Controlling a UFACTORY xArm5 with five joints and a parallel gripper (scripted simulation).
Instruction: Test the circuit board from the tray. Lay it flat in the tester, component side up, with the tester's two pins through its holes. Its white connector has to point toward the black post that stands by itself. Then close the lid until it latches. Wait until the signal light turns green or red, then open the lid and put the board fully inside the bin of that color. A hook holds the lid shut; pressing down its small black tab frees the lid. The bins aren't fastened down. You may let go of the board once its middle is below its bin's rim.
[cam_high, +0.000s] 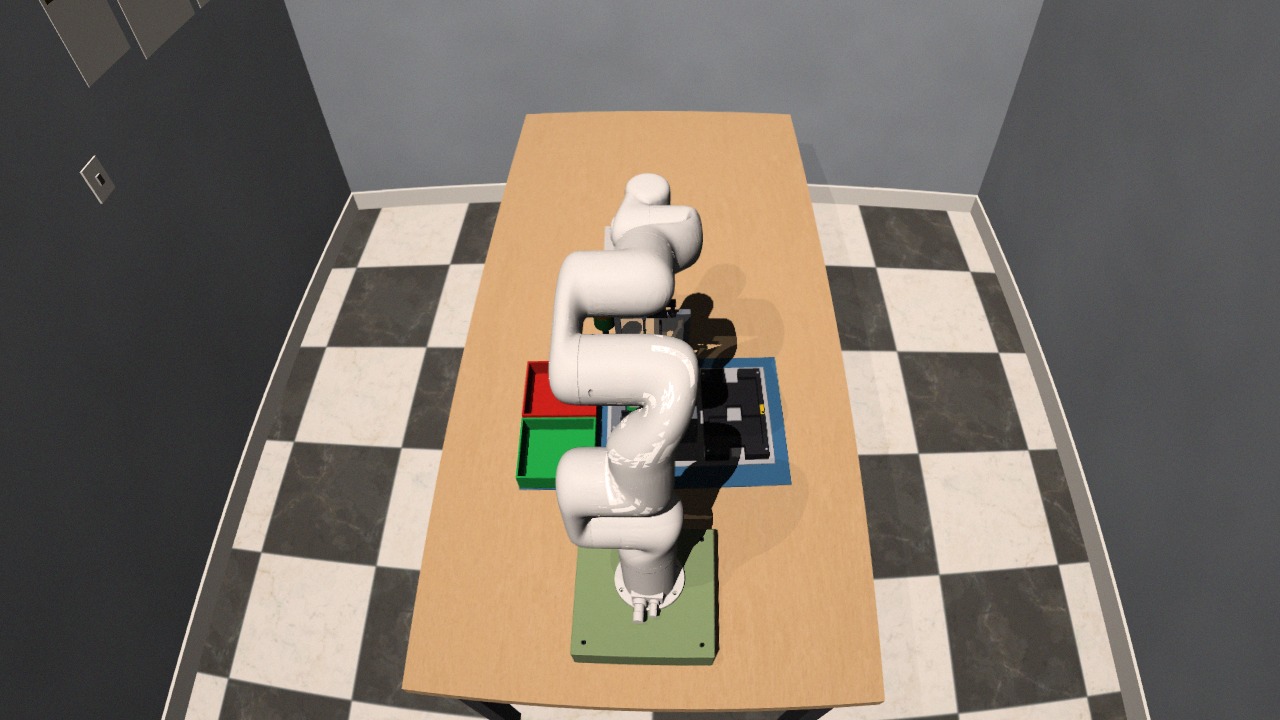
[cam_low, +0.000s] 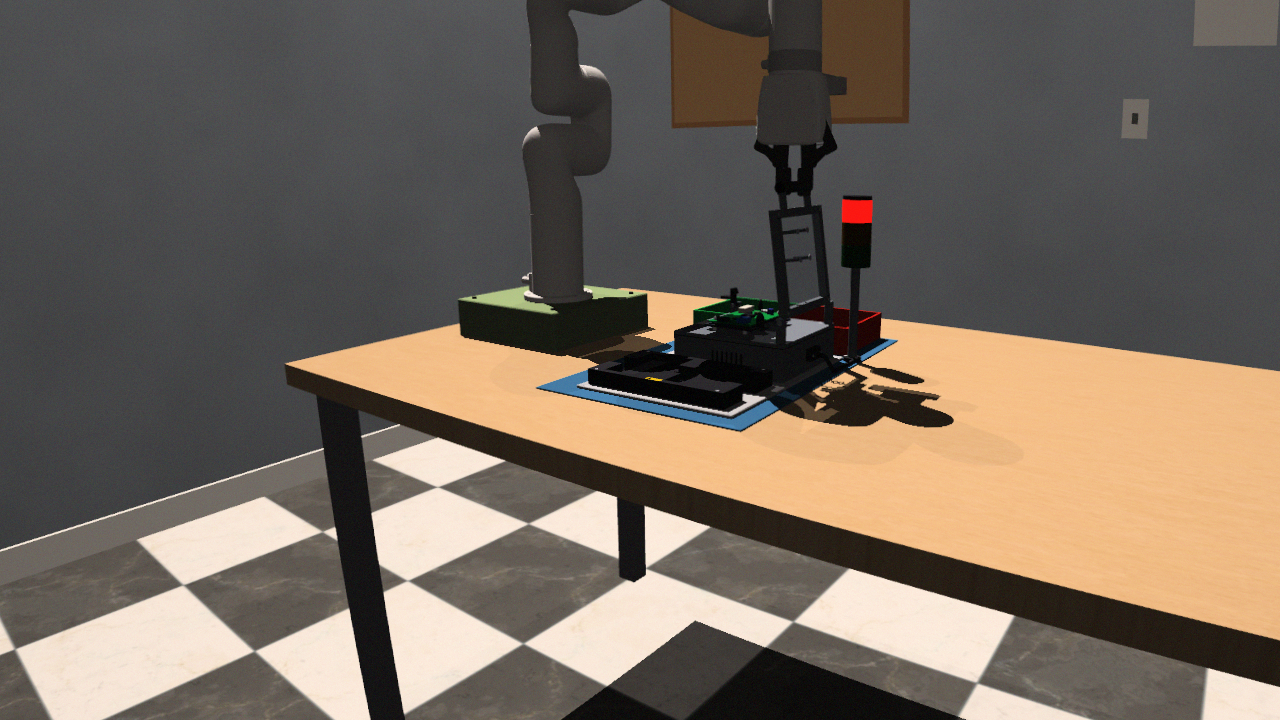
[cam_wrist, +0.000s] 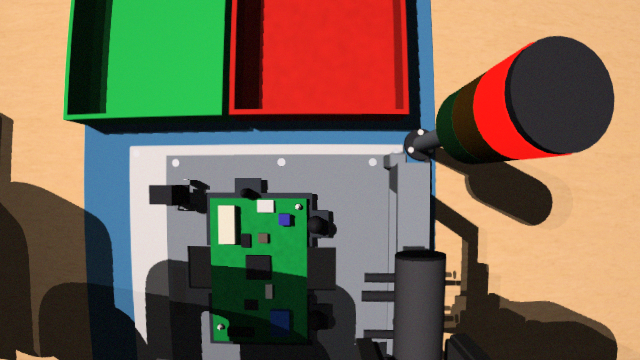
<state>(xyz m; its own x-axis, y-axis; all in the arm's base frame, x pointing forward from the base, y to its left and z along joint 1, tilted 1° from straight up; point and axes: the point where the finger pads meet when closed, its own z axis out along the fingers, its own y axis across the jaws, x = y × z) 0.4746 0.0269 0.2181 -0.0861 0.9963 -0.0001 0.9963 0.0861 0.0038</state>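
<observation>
Right now the green circuit board is 8 cm behind my hand, 1 cm to the right of it and 21 cm below it. Also, from my hand: black tab (14 cm behind, 5 cm to the left, 19 cm below); tester lid (1 cm ahead, 9 cm below); red bin (5 cm behind, 20 cm to the left, 27 cm below).
</observation>
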